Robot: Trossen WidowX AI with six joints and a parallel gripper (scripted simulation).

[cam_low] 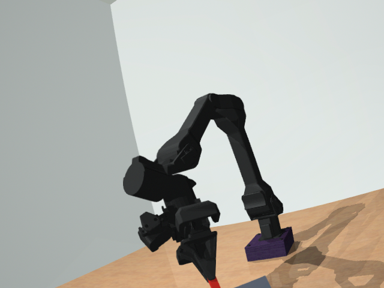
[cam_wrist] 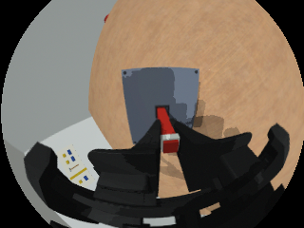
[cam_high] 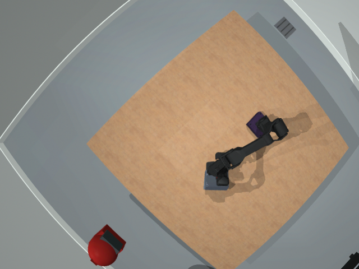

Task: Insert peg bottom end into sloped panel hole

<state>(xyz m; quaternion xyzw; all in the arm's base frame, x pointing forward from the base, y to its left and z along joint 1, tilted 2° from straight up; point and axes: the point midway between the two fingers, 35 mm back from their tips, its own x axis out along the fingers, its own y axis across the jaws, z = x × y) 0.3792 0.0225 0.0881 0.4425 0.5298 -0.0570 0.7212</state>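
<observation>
The panel lies 2 cm ahead of my gripper tip, 2 cm to the left of it and 5 cm below it. Also, from my gripper tip: red peg 1 cm behind, 1 cm to the right, 1 cm above.
</observation>
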